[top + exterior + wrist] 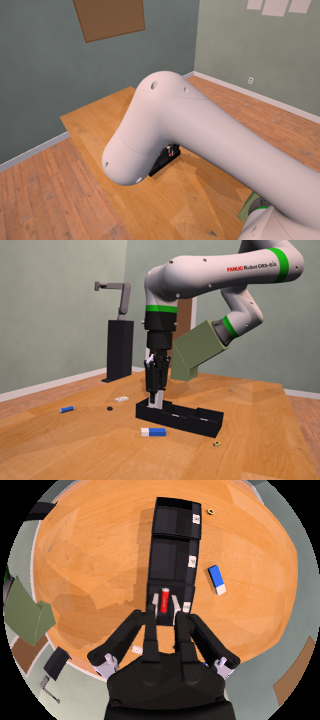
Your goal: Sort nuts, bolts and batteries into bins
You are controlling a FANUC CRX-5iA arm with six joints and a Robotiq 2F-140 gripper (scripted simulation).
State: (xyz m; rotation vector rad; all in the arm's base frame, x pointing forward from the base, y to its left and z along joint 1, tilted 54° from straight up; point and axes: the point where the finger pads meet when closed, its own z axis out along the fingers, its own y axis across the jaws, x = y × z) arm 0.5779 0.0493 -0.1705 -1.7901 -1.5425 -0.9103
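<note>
My hand is 4 cm above the red battery. Also, from my hand: blue-and-white eraser (12 cm ahead, 4 cm to the left, 4 cm below); black three-compartment bin (8 cm to the left, 3 cm below, 2 cm ahead); black nut (15 cm to the right, 5 cm below, 4 cm ahead).
</note>
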